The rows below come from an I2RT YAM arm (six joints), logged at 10 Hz.
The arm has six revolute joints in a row. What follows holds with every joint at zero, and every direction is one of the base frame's.
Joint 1 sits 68.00 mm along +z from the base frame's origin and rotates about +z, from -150.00 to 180.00 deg.
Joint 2 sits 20.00 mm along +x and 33.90 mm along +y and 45.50 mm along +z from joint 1 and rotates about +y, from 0.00 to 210.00 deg.
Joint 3 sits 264.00 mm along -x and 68.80 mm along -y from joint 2 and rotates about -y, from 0.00 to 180.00 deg.
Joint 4 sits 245.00 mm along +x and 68.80 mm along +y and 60.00 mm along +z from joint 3 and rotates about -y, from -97.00 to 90.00 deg.
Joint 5 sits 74.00 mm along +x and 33.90 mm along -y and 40.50 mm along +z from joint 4 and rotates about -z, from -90.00 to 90.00 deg.
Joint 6 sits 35.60 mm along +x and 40.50 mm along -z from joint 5 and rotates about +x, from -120.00 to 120.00 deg.
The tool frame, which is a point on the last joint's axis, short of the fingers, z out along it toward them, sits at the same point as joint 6; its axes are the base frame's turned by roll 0.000, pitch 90.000 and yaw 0.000 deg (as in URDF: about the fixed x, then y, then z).
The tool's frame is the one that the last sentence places.
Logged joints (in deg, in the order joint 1, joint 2, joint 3, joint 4, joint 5, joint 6), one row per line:
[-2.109 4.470 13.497 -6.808 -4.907 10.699]
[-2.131 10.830 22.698 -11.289 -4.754 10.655]
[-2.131 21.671 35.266 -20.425 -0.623 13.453]
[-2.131 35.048 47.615 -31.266 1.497 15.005]
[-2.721 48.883 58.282 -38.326 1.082 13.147]
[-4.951 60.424 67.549 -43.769 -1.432 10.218]
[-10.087 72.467 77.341 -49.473 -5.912 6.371]
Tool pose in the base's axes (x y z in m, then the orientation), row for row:
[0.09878 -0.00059 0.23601 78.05 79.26 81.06]
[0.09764 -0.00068 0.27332 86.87 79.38 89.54]
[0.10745 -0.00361 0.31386 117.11 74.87 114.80]
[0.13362 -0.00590 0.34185 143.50 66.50 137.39]
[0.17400 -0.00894 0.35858 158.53 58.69 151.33]
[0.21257 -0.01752 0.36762 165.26 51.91 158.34]
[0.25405 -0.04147 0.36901 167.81 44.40 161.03]
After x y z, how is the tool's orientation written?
As angles about the fixed x, y, z axes (roll, pitch, yaw), in degrees.
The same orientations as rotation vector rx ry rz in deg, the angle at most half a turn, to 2 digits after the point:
[5.91 87.75 10.60]
[6.24 89.37 10.42]
[12.68 96.14 9.02]
[17.22 107.44 7.34]
[17.08 117.76 5.26]
[15.94 125.68 4.50]
[16.36 133.40 5.11]

